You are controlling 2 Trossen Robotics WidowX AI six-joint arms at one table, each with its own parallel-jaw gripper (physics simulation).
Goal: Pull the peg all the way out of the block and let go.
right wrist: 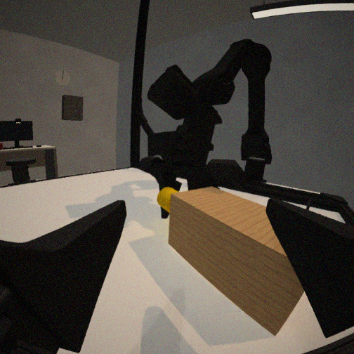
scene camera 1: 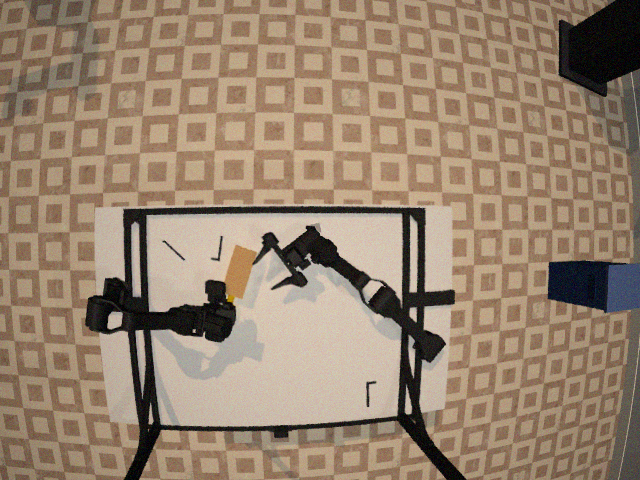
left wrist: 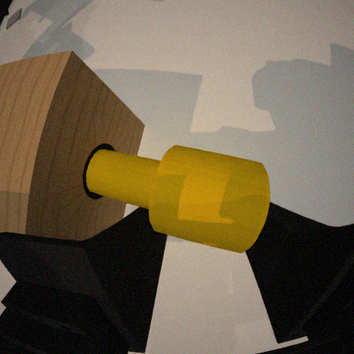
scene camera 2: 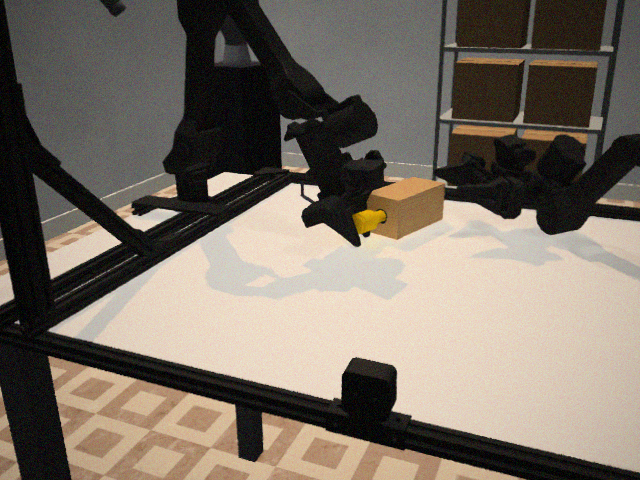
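Seen in the pictures: left gripper, fingertip midpoint: point(scene camera 2: 363, 241); right gripper, fingertip midpoint: point(scene camera 1: 261, 277) point(scene camera 2: 444, 180); left arm's base at its link origin: point(scene camera 1: 118, 290) point(scene camera 2: 192, 200); right arm's base at its link origin: point(scene camera 1: 423, 343).
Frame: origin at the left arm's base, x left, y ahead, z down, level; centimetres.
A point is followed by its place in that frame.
Observation:
The light-wood block point(scene camera 1: 240, 271) {z -5.0, x 23.5, y 34.3 cm} point(scene camera 2: 421, 206) {z -2.4, x 23.1, y 37.4 cm} point(left wrist: 55, 145) point(right wrist: 225, 240) is a long box with a black-rimmed round hole in its end face. Whether its underside touches the table is unclear. The yellow peg point(scene camera 1: 230, 298) {z -2.8, x 14.4, y 34.8 cm} point(scene camera 2: 369, 220) {z -2.7, x 10.4, y 37.0 cm} point(left wrist: 125, 177) point(right wrist: 167, 198) has its thinner shaft in that hole. A stretch of shaft and the thick head show outside. My left gripper point(scene camera 1: 231, 302) {z 1.6, x 11.1, y 35.1 cm} point(scene camera 2: 362, 226) {z 1.6, x 11.1, y 35.1 cm} point(left wrist: 199, 195) is shut on the peg's head. My right gripper point(scene camera 1: 263, 276) {z -7.4, x 24.7, y 40.8 cm} point(scene camera 2: 440, 180) {z -7.4, x 24.7, y 40.8 cm} point(right wrist: 198, 206) is open and empty, its fingers near the block's far side and end.
A black frame point(scene camera 1: 273, 210) {z 0.5, x 44.5, y 35.8 cm} point(scene camera 2: 180, 369) runs around the white table point(scene camera 1: 310, 382) {z 1.9, x -2.0, y 70.1 cm} point(scene camera 2: 289, 330) {z 1.9, x -16.8, y 49.5 cm}. Small black angle pieces lie at the upper left and lower right in scene camera 1. A black camera box point(scene camera 2: 369, 387) {z -2.2, x -23.0, y 68.6 cm} sits on the near rail. Shelves with brown boxes stand behind in scene camera 2.

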